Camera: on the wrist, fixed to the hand. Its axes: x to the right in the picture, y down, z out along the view.
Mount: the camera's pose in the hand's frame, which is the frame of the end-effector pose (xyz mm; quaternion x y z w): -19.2 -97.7 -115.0 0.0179 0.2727 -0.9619 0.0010
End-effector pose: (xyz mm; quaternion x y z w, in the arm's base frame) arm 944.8 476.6 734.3 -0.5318 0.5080 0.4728 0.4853
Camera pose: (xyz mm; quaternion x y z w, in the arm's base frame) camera 1042.9 364.8 766.3 -0.6095 -0.3703 -0.6205 0.3263
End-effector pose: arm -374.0 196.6 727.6 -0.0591 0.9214 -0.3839 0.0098
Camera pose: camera -352.3 211.8 877.4 0.7815 0.0601 0.0424 0.6195
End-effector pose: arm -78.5 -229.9 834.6 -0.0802 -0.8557 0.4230 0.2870
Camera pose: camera 11.9 -220.7 956.6 0.7128 0.0078 -0.2822 0.6420
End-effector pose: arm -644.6 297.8 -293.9 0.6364 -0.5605 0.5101 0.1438
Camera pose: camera -613.8 427.8 -221.1 0.4033 0.6599 0.0458 0.6323
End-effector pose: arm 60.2 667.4 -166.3 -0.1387 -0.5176 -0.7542 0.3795
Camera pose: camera 24.3 590.9 -292.8 -0.7102 0.0439 0.3944 0.5815
